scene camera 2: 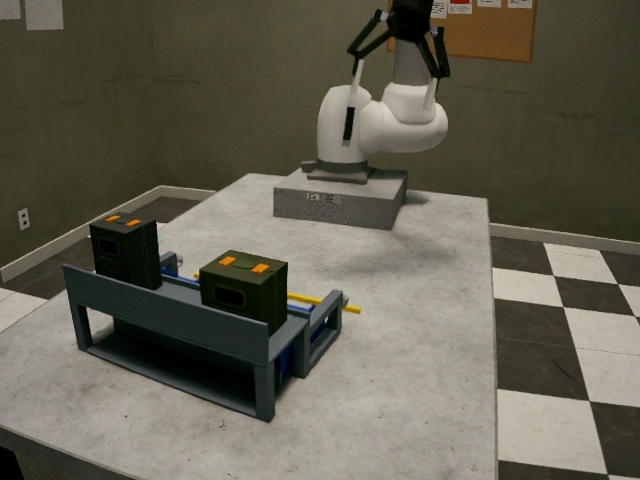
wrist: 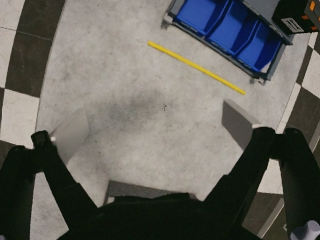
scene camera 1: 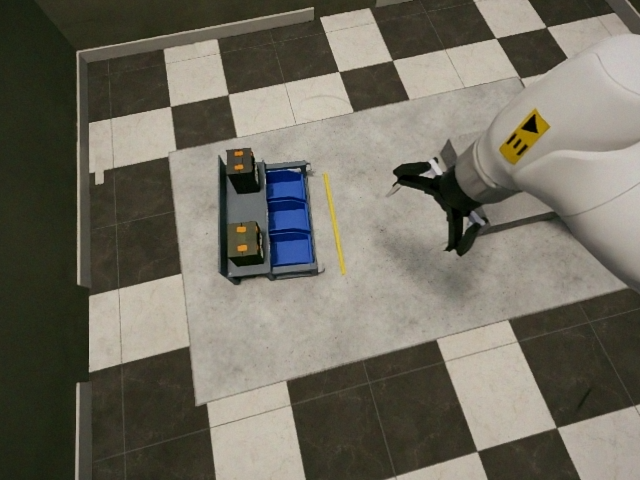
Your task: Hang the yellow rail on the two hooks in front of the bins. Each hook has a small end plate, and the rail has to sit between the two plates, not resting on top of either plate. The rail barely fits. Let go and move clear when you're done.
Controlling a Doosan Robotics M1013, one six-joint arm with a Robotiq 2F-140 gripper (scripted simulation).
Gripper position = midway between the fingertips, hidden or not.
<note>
I see my gripper [scene camera 2: 390,102].
My gripper is seen too in the wrist view [wrist: 154,116] and in scene camera 1 [scene camera 1: 412,221].
</note>
